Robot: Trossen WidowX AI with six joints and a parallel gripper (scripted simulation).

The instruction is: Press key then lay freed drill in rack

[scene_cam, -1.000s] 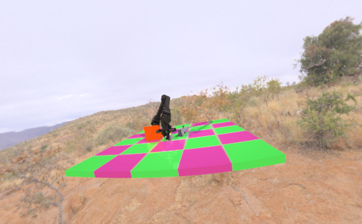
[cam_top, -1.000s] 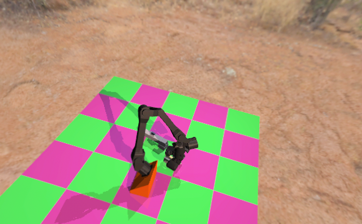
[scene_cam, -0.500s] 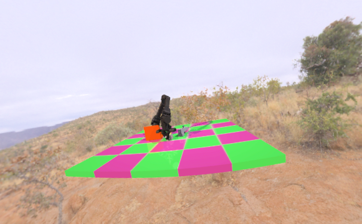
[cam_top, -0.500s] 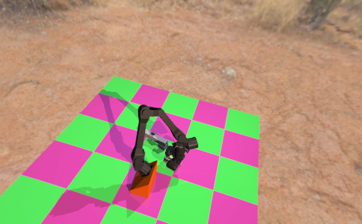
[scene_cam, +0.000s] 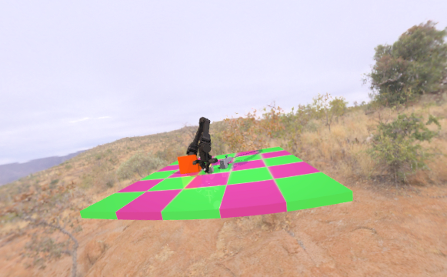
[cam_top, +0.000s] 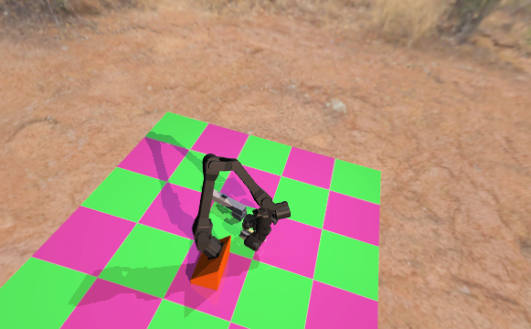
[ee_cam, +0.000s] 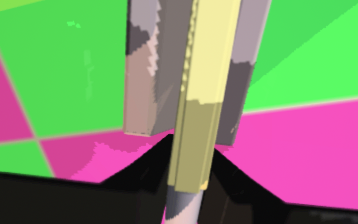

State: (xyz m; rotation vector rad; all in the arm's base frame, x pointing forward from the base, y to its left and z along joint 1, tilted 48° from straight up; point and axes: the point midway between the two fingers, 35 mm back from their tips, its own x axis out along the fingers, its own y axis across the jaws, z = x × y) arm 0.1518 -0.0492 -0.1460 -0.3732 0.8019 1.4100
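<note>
The pale cylindrical drill is 1 cm ahead of my gripper tip, 4 cm to the left of it and 4 cm above it. Round my gripper tip: dark key: 14 cm ahead, 21 cm to the left, 4 cm above; grey housing block: 13 cm ahead, 19 cm to the left, 2 cm above; grey rack: 1 cm ahead, 5 cm to the left, 1 cm above.
</note>
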